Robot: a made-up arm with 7 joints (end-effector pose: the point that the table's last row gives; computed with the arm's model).
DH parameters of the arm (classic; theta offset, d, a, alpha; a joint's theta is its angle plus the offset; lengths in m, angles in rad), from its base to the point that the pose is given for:
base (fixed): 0 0 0 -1.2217
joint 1: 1.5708 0 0 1.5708
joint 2: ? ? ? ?
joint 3: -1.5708 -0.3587 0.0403 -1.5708
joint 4: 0 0 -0.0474 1.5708
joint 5: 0 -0.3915 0 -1.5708
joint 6: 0 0 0 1.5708
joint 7: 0 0 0 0
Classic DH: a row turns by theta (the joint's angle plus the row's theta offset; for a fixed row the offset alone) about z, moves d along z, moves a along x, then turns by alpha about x.
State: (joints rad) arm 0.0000 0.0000 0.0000 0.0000 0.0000 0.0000 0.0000
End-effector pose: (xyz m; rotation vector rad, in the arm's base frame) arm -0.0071 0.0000 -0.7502 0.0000 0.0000 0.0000
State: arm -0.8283 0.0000 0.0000 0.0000 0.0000 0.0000 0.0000
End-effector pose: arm 0.5146 -0.0763 -0.5406 0.0000 -0.7783 -0.2833
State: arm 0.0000 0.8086 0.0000 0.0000 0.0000 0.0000 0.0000
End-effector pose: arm -0.0071 0.5426 -0.5180 0.8086 0.0000 0.0000
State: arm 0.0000 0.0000 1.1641 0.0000 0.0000 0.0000 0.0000
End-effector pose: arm -0.0028 -0.0065 -0.7502 0.0000 0.0000 1.1641
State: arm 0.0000 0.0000 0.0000 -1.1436 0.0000 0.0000 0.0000
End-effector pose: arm 0.3770 0.0000 -0.5640 0.0000 -1.1436 0.0000
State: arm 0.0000 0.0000 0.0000 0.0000 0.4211 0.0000 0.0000
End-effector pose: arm -0.0071 0.0000 -0.7502 0.0000 0.0000 0.4211
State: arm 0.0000 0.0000 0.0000 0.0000 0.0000 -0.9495 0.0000
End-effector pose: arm -0.0071 0.0000 -0.7502 0.0000 -0.9495 0.0000
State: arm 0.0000 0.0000 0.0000 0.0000 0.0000 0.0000 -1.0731
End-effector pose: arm -0.0071 0.0000 -0.7502 0.0000 0.0000 -1.0731
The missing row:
joint 2: 1.2217 0 0 -1.5708
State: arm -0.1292 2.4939 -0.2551 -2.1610 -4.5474 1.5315 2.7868
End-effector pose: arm 0.3742 0.1709 0.1298 0.5942 -0.7607 2.2313
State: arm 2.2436 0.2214 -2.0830 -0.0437 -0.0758 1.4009 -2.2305
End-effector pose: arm -0.5793 -0.2582 0.4040 1.6581 0.2329 0.7406
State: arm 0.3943 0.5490 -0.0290 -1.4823 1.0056 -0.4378 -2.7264
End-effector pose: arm 0.2264 0.2639 -0.5047 1.7055 -0.3877 -1.5597
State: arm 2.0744 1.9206 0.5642 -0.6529 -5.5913 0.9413 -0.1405
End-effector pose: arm 0.0150 0.7384 0.0131 1.4257 1.3673 -0.2111
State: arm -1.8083 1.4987 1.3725 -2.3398 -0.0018 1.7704 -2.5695
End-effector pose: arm -0.2769 0.2352 0.0908 1.9590 -0.5270 0.5613
